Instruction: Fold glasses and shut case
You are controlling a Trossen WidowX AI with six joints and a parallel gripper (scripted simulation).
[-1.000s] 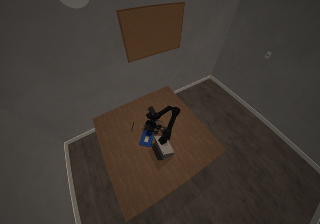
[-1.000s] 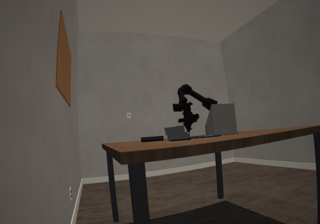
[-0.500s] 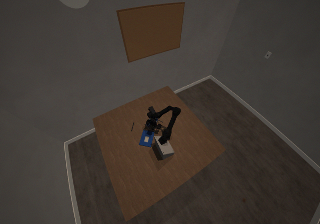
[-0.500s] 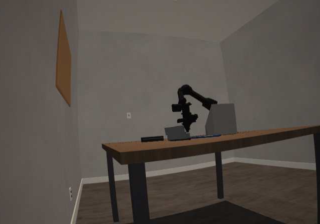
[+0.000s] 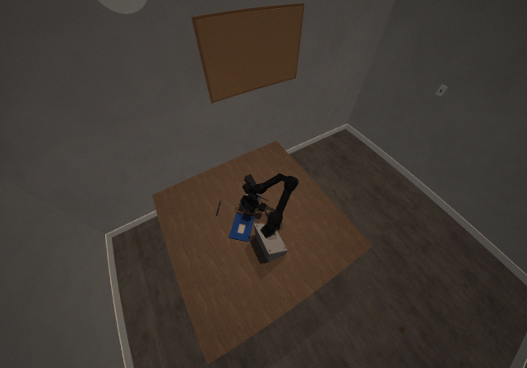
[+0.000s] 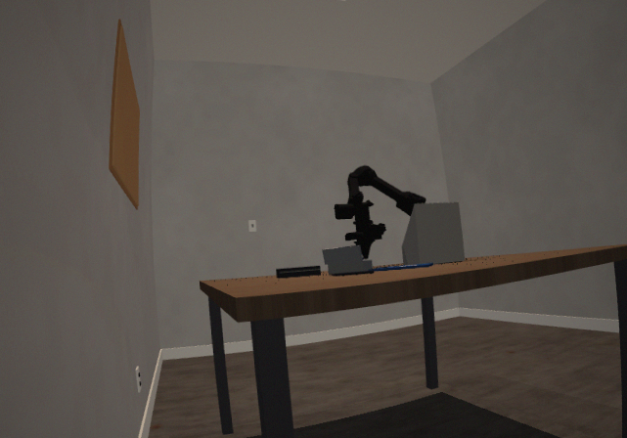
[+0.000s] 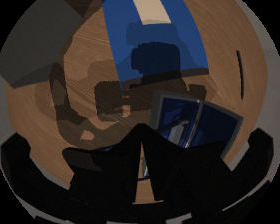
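The glasses case is 80 mm ahead of my hand, 40 mm below it and 10 mm to the right of it. From my hand the other things lie so: glasses: 60 mm to the right, 40 mm below, 40 mm ahead; then dark block: 230 mm ahead, 130 mm to the right, 60 mm below.
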